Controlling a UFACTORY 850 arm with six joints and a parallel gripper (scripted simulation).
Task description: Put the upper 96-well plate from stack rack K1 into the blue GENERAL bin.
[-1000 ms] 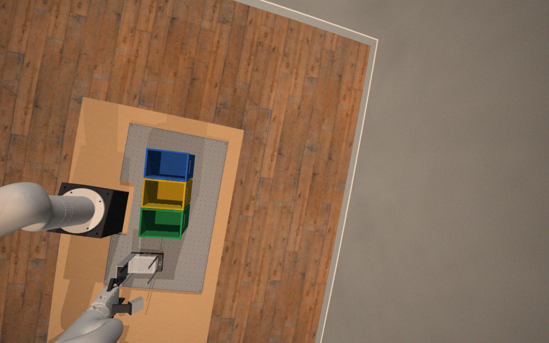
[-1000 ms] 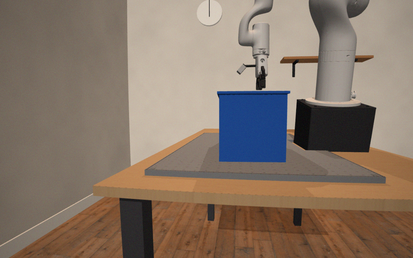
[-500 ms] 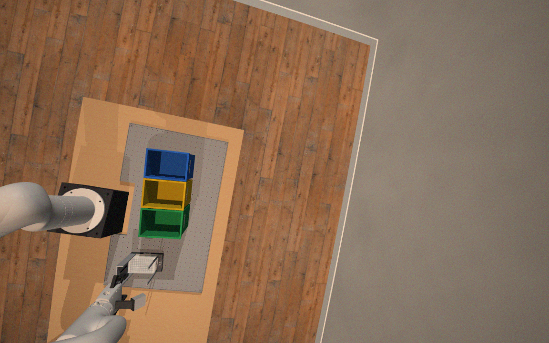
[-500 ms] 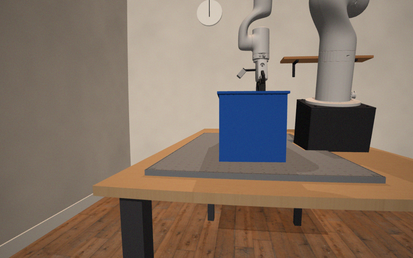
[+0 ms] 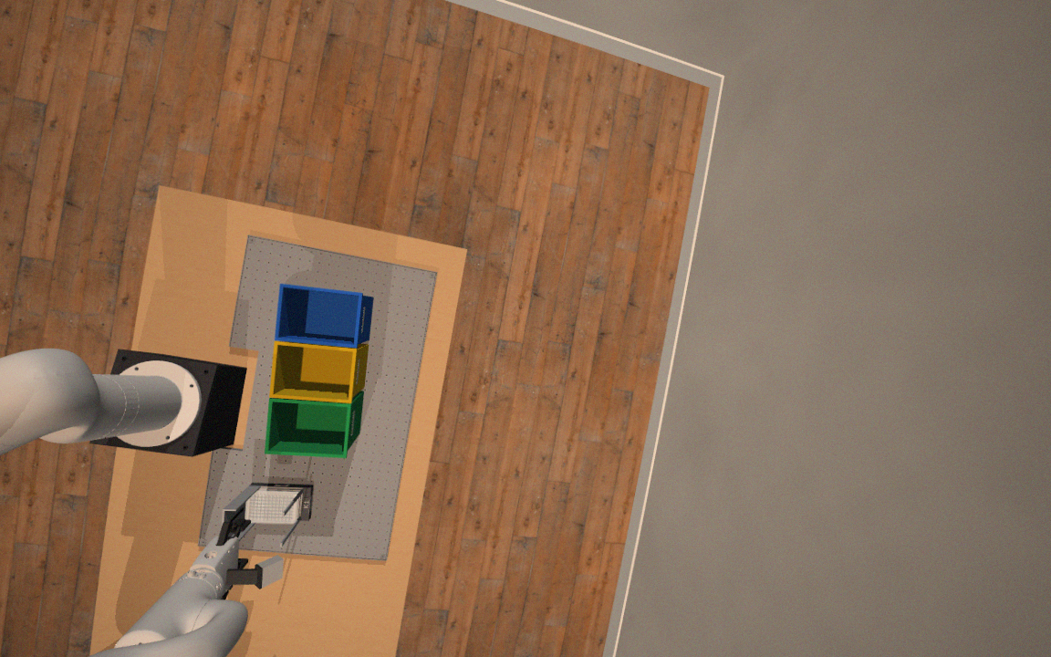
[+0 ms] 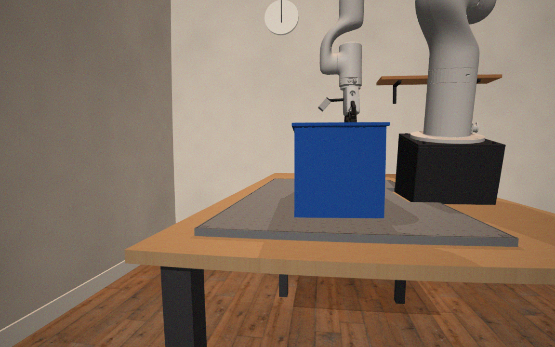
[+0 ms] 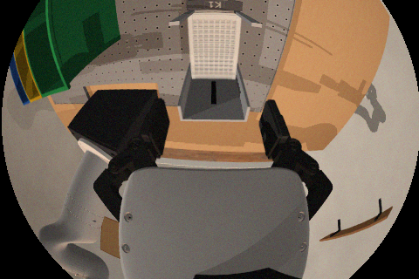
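Right now my hand is 170 mm above the 96-well plate. From my hand the other things lie so: yellow bin (20 mm ahead, 410 mm to the left, 120 mm below); then green bin (50 mm ahead, 280 mm to the left, 120 mm below); then blue bin (10 mm behind, 540 mm to the left, 120 mm below).
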